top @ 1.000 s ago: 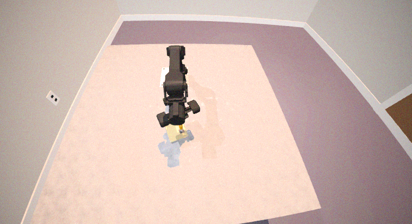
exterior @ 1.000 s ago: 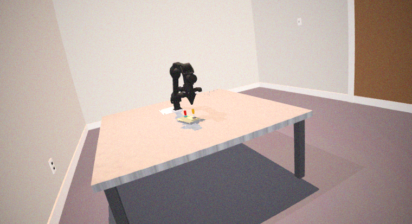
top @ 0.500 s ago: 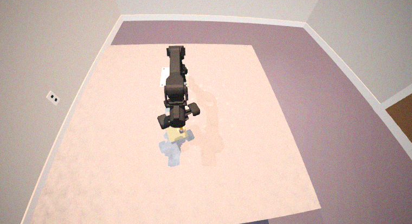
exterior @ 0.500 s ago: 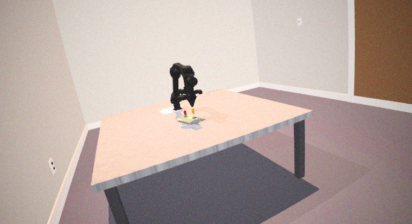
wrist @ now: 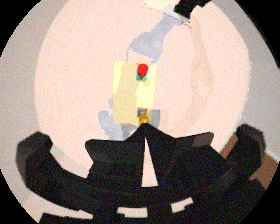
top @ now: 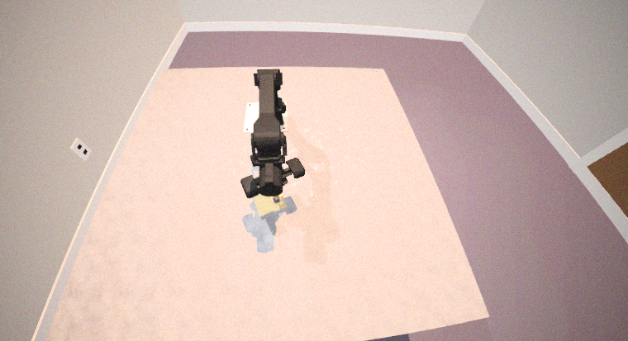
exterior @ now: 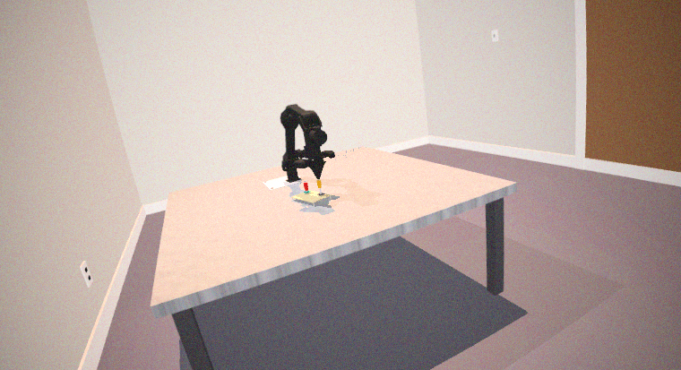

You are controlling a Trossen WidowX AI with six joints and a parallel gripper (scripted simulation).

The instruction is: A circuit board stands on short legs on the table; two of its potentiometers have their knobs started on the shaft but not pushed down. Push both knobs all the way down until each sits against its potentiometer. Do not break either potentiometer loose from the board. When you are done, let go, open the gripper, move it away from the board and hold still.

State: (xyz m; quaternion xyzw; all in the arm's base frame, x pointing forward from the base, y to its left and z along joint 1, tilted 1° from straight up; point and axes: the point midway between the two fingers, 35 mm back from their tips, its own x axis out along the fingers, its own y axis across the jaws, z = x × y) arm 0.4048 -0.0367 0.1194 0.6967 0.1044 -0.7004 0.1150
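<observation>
Now: gripper tip 2 cm above the orange knob. Round my gripper tip: red knob 8 cm behind, 3 cm to the right, 4 cm below.
</observation>
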